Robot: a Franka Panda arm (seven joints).
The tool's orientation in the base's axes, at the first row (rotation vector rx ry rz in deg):
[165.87 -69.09 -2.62]
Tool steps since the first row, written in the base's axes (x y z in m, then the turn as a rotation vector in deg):
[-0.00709 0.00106 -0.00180 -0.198 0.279 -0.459]
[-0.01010 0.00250 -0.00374 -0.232 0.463 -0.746]
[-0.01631 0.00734 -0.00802 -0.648 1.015 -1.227]
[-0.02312 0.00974 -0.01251 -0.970 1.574 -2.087]
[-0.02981 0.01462 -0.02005 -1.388 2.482 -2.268]
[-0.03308 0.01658 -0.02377 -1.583 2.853 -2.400]
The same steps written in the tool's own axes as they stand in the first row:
[-0.00570 0.00426 0.00201 -0.326 -0.063 0.466]
[-0.00879 0.00535 0.00405 -0.473 -0.173 0.755]
[-0.01649 0.00628 0.00854 -1.146 -0.275 1.252]
[-0.02288 0.00935 0.01324 -1.748 -0.454 2.124]
[-0.03086 0.01054 0.02100 -2.682 -0.799 2.323]
[-0.03446 0.01142 0.02482 -3.080 -0.925 2.463]

